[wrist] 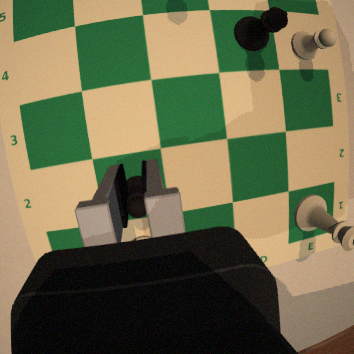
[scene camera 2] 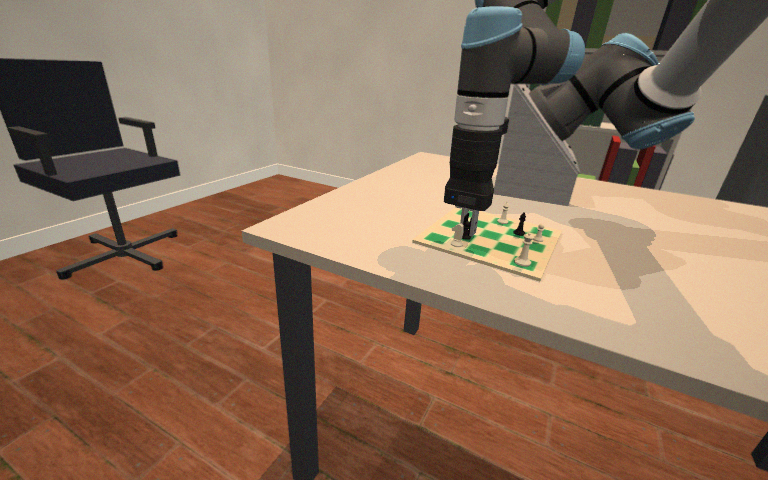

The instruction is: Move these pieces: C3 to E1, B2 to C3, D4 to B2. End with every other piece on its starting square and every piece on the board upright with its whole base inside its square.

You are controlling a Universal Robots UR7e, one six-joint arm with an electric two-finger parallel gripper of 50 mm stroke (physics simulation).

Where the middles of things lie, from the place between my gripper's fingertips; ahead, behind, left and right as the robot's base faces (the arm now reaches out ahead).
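The chessboard [scene camera 2: 494, 244] is here, and my gripper is 3 cm past it, 1 cm above it and 4 cm to the right of it. There is a white pawn [wrist: 304, 45] too, which I find 12 cm to the left of my hand, 4 cm behind it and 1 cm above it.
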